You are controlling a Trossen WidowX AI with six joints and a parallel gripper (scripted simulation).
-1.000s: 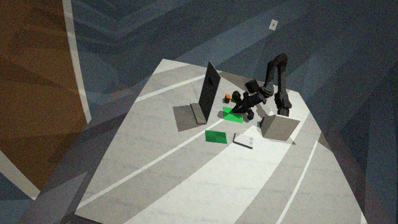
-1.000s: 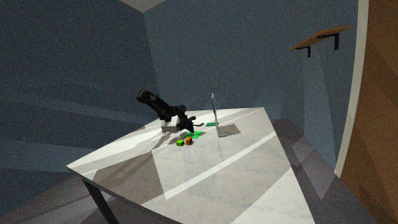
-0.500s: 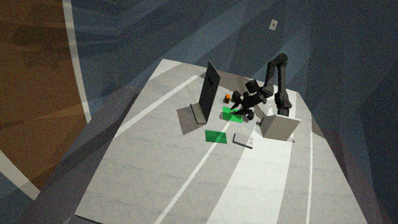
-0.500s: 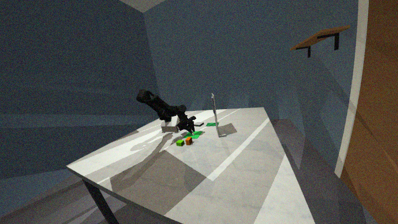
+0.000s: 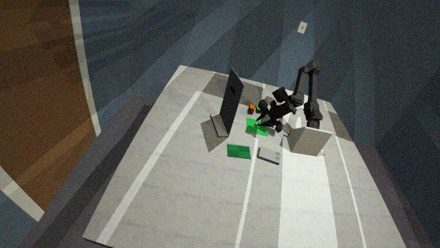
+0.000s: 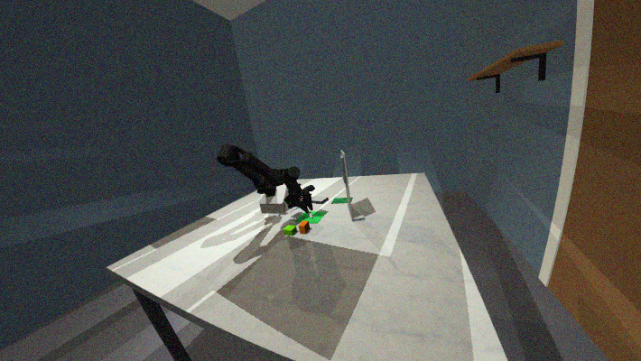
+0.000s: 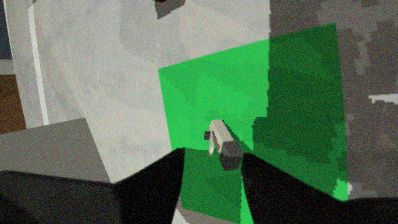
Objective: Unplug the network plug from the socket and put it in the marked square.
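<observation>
Now: gripper tip 1 cm to the left of the network plug and 1 cm above it. Round my gripper tip: socket panel (19 cm ahead, 10 cm above, 3 cm to the left); then bright green square (3 cm below).
</observation>
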